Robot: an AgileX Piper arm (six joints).
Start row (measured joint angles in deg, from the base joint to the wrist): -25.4 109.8 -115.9 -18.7 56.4 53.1
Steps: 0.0 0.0 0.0 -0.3 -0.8 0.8; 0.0 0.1 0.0 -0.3 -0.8 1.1; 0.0 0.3 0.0 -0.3 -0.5 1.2; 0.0 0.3 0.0 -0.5 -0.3 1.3; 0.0 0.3 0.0 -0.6 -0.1 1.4; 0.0 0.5 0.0 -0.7 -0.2 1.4; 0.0 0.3 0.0 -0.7 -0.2 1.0; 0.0 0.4 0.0 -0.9 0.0 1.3; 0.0 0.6 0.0 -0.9 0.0 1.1; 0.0 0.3 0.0 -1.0 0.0 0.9; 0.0 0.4 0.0 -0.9 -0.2 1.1; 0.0 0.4 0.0 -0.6 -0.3 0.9; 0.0 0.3 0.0 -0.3 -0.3 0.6; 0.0 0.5 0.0 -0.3 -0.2 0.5; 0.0 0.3 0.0 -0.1 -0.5 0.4; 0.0 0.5 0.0 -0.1 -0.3 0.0; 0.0 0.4 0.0 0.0 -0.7 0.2; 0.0 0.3 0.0 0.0 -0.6 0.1; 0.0 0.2 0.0 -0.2 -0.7 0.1
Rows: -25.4 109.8 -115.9 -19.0 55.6 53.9; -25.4 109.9 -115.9 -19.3 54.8 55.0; -25.4 110.2 -115.9 -19.6 54.3 56.2; -25.4 110.5 -115.9 -20.1 54.0 57.5; -25.4 110.8 -115.9 -20.7 53.9 58.9; -25.4 111.3 -115.9 -21.4 53.7 60.3; -25.4 111.6 -115.9 -22.1 53.5 61.3; -25.4 112.0 -115.9 -23.0 53.5 62.6; -25.4 112.6 -115.9 -23.9 53.5 63.7; -25.4 112.9 -115.9 -24.9 53.5 64.6; -25.4 113.3 -115.9 -25.8 53.3 65.7; -25.4 113.7 -115.9 -26.4 53.0 66.6; -25.4 114.0 -115.9 -26.7 52.7 67.2; -25.4 114.5 -115.9 -27.0 52.5 67.7; -25.4 114.8 -115.9 -27.1 52.0 68.1; -25.4 115.3 -115.9 -27.2 51.7 68.1; -25.4 115.7 -115.9 -27.2 51.0 68.3; -25.4 116.0 -115.9 -27.2 50.4 68.4; -25.4 116.2 -115.9 -27.4 49.7 68.5
